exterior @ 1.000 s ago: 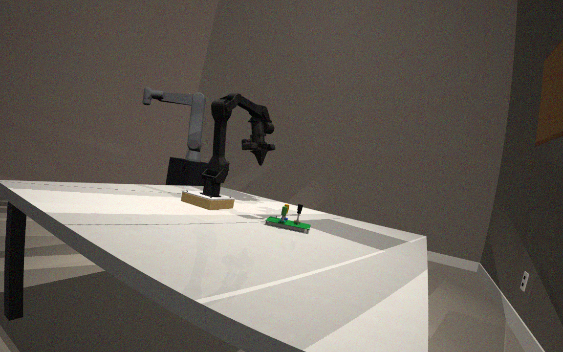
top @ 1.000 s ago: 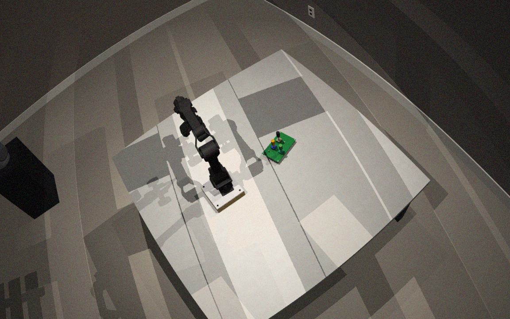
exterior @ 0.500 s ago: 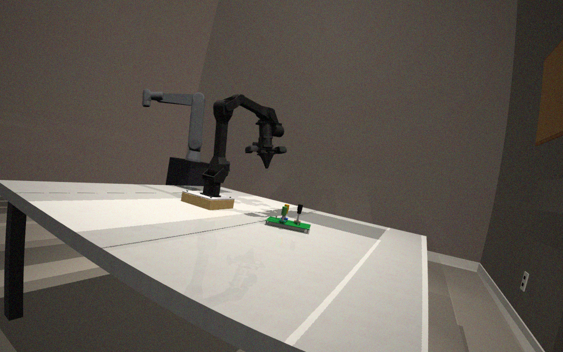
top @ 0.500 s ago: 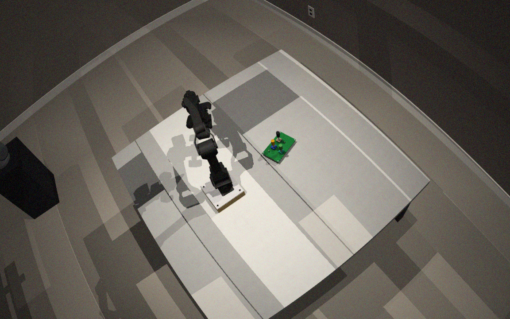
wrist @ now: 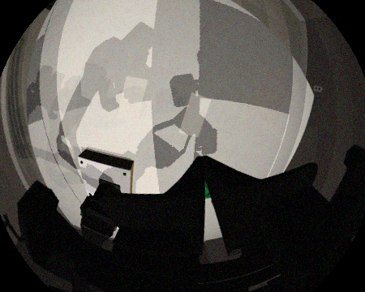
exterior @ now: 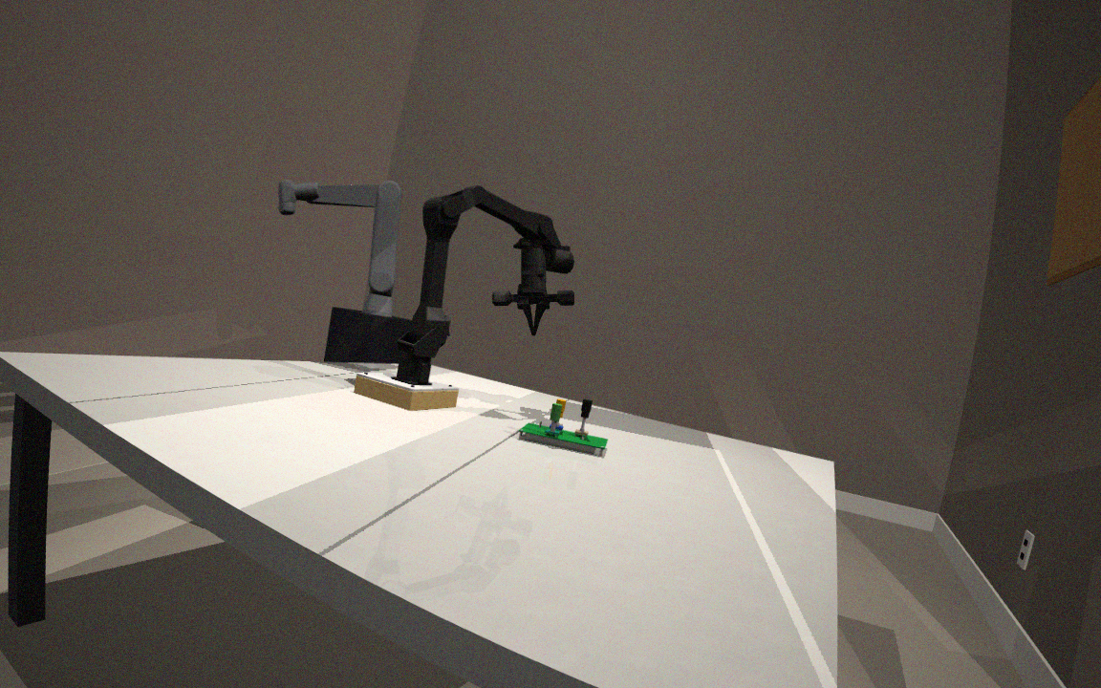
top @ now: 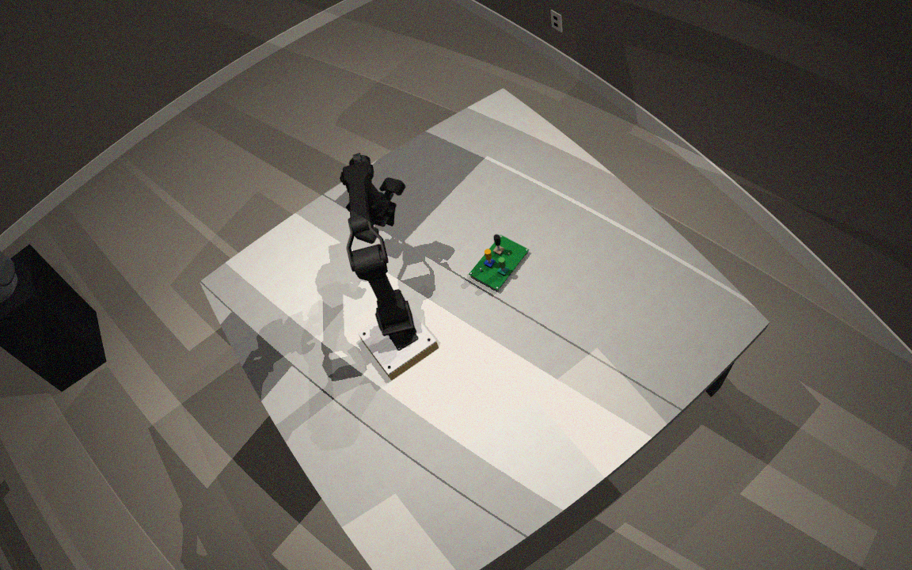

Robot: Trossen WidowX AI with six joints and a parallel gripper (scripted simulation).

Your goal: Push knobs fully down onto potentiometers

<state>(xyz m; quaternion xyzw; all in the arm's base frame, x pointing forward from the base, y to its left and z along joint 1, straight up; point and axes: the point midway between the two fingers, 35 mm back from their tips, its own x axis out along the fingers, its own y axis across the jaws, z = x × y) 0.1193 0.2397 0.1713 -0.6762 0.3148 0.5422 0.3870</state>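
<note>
My gripper tip is 19 cm short of the orange knob, 16 cm to the left of it and 12 cm above it. The rest, counted from my gripper tip: black knob: 24 cm ahead, 14 cm to the right, 11 cm below.
</note>
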